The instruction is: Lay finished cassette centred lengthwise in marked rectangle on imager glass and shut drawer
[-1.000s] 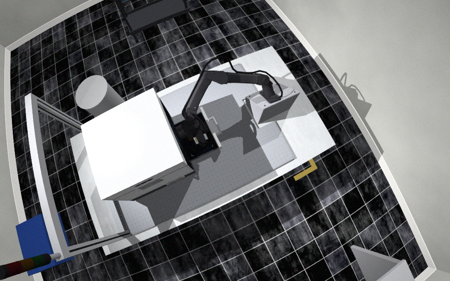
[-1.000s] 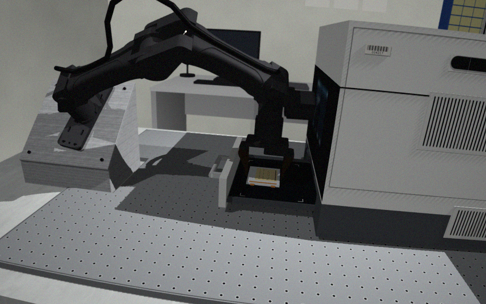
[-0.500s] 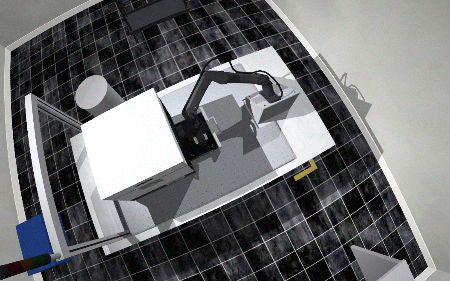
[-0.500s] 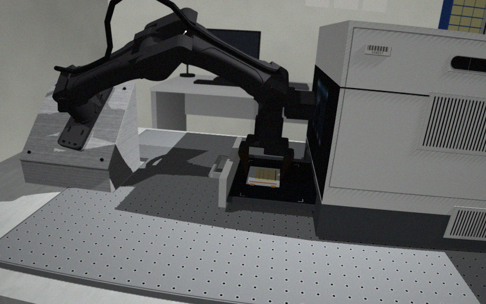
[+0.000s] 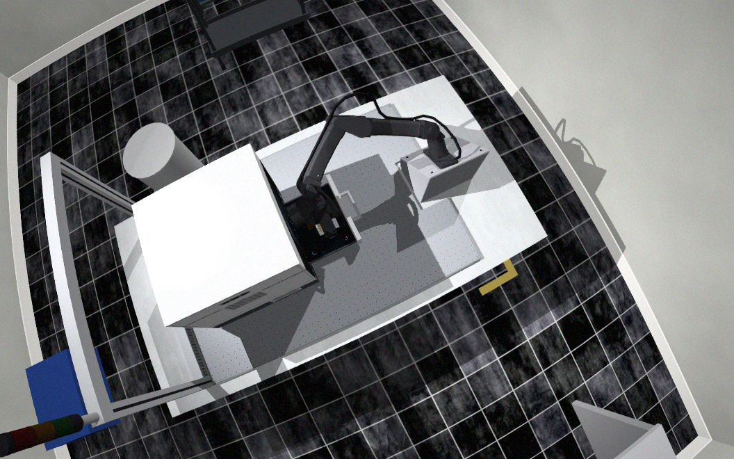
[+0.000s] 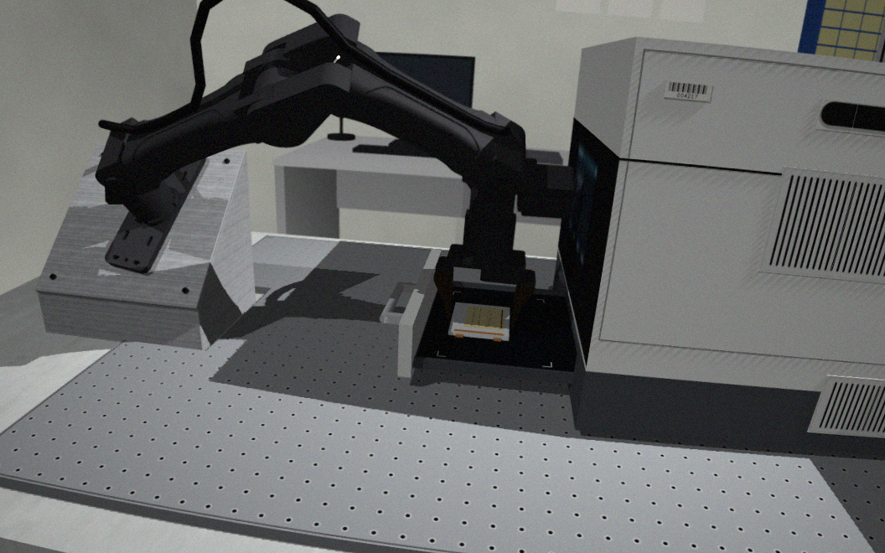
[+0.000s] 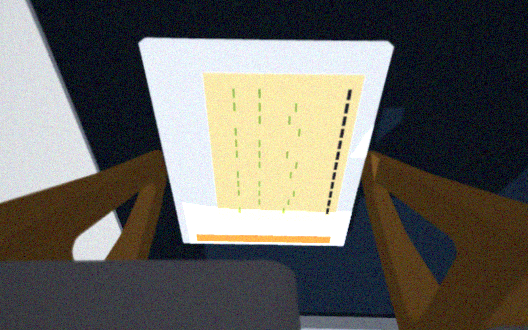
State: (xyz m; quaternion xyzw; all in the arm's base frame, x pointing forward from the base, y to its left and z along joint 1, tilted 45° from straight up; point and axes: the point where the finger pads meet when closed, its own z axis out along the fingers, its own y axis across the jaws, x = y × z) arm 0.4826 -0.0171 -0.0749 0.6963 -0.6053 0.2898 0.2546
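My hand is 3 cm short of the drawer. The rest, counted from my hand: finished cassette: 1 cm below; then frame rail: 69 cm ahead, 55 cm above, 8 cm to the left.
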